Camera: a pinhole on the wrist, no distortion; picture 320 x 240 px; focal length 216.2 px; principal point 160.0 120.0 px. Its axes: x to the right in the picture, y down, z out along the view. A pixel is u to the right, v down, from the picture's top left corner.
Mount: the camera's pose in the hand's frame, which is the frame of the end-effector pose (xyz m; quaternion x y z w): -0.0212 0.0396 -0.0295 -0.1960 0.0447 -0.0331 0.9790
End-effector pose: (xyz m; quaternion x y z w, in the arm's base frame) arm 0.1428 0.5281 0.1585 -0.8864 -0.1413 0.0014 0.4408
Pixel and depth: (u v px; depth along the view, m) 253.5 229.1 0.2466
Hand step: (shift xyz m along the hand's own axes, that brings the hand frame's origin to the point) 0.1155 0.2393 0.1411
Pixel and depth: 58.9 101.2 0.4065
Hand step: -0.1709 0.1775 0.3720
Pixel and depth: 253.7 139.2 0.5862
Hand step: 0.2927 0.2899 0.4702
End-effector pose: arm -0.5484 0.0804 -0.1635 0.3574 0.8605 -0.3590 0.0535
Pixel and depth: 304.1 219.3 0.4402
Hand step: 0.3242 0.3693 0.2751
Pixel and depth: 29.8 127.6 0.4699
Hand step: -0.2544 0.2571 0.4171
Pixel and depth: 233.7 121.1 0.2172
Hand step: 0.0743 0.1172 0.1642
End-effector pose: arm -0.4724 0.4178 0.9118 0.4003 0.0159 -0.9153 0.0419
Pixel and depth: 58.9 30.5 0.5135
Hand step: -0.2183 0.0592 0.5426
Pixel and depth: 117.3 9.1 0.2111
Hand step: -0.0465 0.0237 0.2095
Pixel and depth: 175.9 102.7 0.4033
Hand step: 0.0473 0.1610 0.3515
